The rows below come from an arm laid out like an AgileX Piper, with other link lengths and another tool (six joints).
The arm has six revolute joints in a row. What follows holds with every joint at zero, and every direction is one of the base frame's. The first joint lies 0.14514 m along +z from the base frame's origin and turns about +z. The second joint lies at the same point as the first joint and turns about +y. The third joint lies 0.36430 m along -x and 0.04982 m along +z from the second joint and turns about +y. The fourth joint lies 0.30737 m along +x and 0.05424 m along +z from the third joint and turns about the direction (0.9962, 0, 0.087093). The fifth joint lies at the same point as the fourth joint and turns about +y. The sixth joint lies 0.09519 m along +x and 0.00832 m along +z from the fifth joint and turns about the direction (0.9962, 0, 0.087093). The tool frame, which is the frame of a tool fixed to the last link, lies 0.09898 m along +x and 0.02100 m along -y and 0.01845 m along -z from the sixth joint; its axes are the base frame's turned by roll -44.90, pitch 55.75 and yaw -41.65 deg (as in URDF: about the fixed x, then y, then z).
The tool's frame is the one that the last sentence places.
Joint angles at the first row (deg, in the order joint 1, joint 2, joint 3, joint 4, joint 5, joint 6):
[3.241, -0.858, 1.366, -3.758, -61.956, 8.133]
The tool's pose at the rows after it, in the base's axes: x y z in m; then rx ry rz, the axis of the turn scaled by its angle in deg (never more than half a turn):
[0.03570 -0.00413 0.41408 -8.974 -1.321 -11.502]
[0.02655 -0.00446 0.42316 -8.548 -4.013 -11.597]
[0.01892 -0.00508 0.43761 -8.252 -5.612 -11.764]
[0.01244 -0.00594 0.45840 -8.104 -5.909 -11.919]
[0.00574 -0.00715 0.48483 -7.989 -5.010 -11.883]
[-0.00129 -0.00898 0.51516 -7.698 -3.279 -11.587]
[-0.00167 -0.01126 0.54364 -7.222 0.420 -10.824]
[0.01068 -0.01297 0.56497 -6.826 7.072 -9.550]
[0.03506 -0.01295 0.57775 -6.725 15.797 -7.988]
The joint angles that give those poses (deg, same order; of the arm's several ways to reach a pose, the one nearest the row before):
[3.243, -0.878, 1.171, -3.793, -65.605, 8.131]
[3.244, -0.894, 0.259, -3.784, -67.397, 8.129]
[3.242, -0.928, -2.021, -3.747, -66.711, 8.131]
[3.237, -0.955, -5.893, -3.710, -63.137, 8.237]
[3.241, -0.845, -11.257, -3.644, -57.023, 8.591]
[3.244, -0.062, -17.685, -3.383, -49.715, 9.138]
[3.241, 1.777, -24.365, -2.702, -41.272, 9.828]
[3.242, 4.754, -30.707, -1.654, -31.344, 10.549]
[3.240, 8.918, -36.389, -0.586, -21.148, 11.248]

